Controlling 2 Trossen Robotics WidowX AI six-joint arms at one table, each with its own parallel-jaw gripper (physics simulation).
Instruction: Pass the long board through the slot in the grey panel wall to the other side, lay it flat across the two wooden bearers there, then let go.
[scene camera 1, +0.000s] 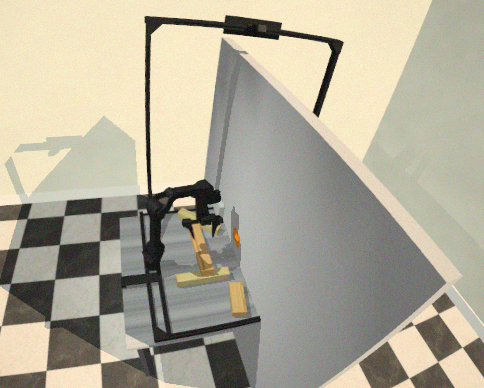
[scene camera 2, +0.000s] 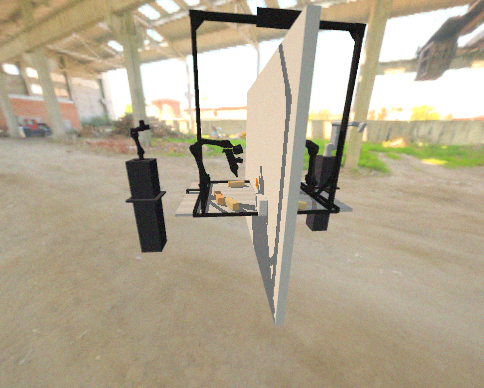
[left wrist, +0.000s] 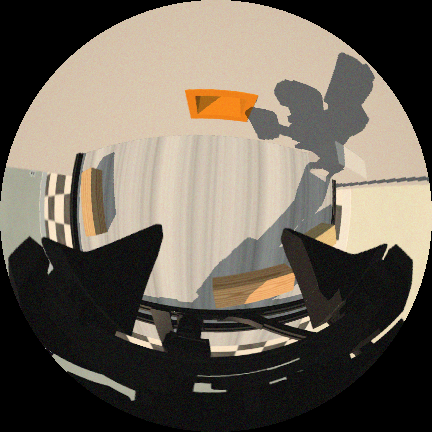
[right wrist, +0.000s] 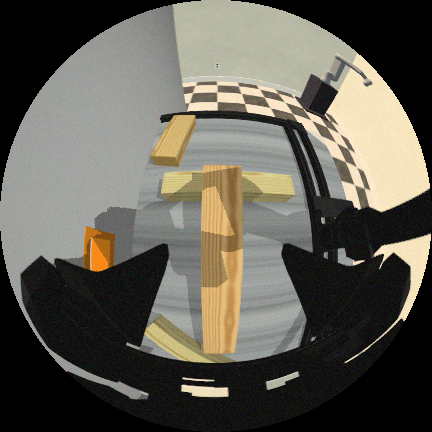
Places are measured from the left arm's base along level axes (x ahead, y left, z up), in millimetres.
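Where they show: left gripper, between the fingertips: (scene camera 2: 236, 175) (left wrist: 224, 232); right gripper, between the fingertips: (scene camera 1: 203, 238) (right wrist: 227, 250); left arm's base, origin of its link: (left wrist: 189, 322); right arm's base, origin of its link: (scene camera 1: 152, 265) (scene camera 2: 310, 191) (right wrist: 327, 237).
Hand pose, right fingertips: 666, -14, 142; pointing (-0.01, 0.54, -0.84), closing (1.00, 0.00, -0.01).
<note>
Things, the pixels of their top centre, and the offset from my right fingertips, as dx, dy, dz. "pt": a spot on its surface instead.
- pale bearer, a spot on its surface: (right wrist: 270, 186) (scene camera 1: 187, 275) pt +94, +113, -117
- orange-rimmed slot, a spot on its surface: (left wrist: 220, 93) pt -236, -29, -30
- loose block, centre of its top: (right wrist: 173, 131) (scene camera 1: 237, 296) -110, +268, -123
The long board (scene camera 1: 200, 245) (right wrist: 214, 305) lies over a pale bearer (scene camera 1: 187, 280) (right wrist: 270, 186) near one end; its other end is over a second, angled pale piece (scene camera 1: 186, 215) (right wrist: 170, 337). My right gripper (scene camera 1: 202, 230) (right wrist: 227, 250) is open above the board, its fingers on either side in the wrist view. The orange-rimmed slot (scene camera 1: 237, 238) (scene camera 2: 257, 184) (left wrist: 220, 93) (right wrist: 110, 247) is in the panel wall (scene camera 1: 325, 225) (left wrist: 125, 65). Beyond the panel, my left gripper (scene camera 2: 238, 168) (left wrist: 224, 232) is open and empty above wooden blocks (scene camera 2: 236, 184) (left wrist: 92, 202); which are bearers I cannot tell.
A loose block (scene camera 1: 238, 300) (right wrist: 175, 140) lies beside the panel on the board's side. On the left arm's side, another block (scene camera 2: 219, 198) (left wrist: 253, 285) and a yellowish one (scene camera 2: 232, 203) (left wrist: 322, 234) lie on the table. A black frame (scene camera 1: 148, 100) (scene camera 2: 196, 75) stands around the table.
</note>
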